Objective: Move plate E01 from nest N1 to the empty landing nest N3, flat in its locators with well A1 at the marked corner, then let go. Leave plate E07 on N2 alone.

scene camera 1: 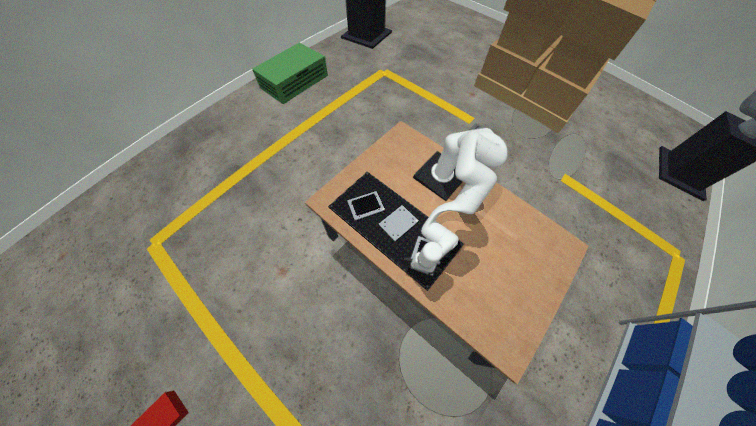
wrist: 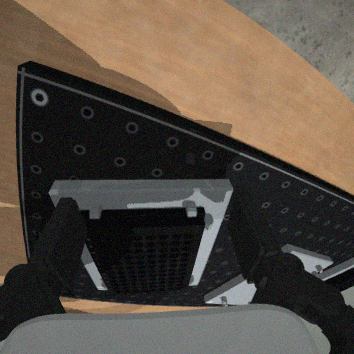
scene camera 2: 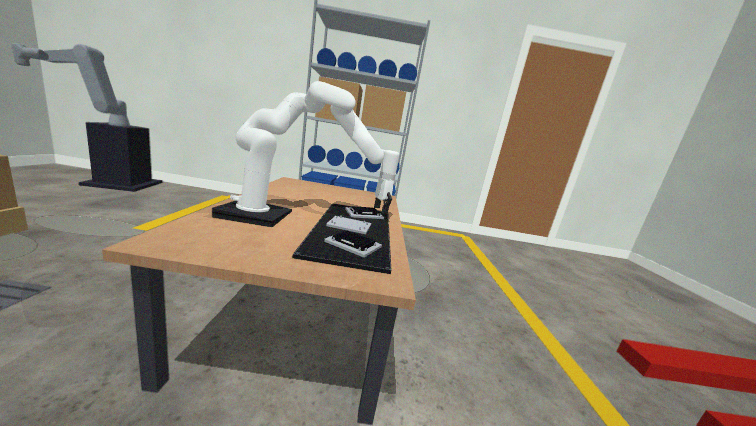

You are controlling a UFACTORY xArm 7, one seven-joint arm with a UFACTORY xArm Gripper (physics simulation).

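Observation:
A black well plate [scene camera 2: 365,212] [wrist: 155,255] sits in a grey nest [wrist: 120,194] at the far end of the black board [scene camera 1: 366,182] [scene camera 2: 312,250] [wrist: 57,120]. My gripper [scene camera 2: 383,207] [wrist: 157,211] is open and low over this nest, its fingers spread on either side of the plate, nothing held. The arm hides much of this nest in scene camera 1. The middle nest [scene camera 1: 398,222] [scene camera 2: 348,224] [wrist: 232,293] holds no plate. A second black plate [scene camera 1: 365,204] [scene camera 2: 353,241] sits in the nest at the board's other end. Plate labels and the A1 marks are not readable.
The board lies along one long edge of the wooden table [scene camera 1: 534,264] [scene camera 2: 211,248]. The arm's black base [scene camera 1: 425,177] [scene camera 2: 224,211] stands beside the board. A shelf rack [scene camera 2: 370,26], cartons [scene camera 1: 555,95] and a green crate [scene camera 1: 293,63] stand away from the table.

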